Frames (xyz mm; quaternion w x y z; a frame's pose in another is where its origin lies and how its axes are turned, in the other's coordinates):
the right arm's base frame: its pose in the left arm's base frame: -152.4 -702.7 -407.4 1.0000 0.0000 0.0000 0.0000
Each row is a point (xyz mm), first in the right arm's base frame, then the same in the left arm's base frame.
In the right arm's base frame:
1: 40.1 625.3 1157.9
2: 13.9 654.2 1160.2
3: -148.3 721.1 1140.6
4: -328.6 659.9 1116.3
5: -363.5 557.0 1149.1
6: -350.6 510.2 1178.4
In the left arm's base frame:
1: -112.3 -77.4 750.5
2: -138.5 -48.5 752.8
3: -300.7 18.4 733.2
4: -481.0 -42.8 708.9
5: -515.9 -145.7 741.7
6: -503.0 -192.5 771.0

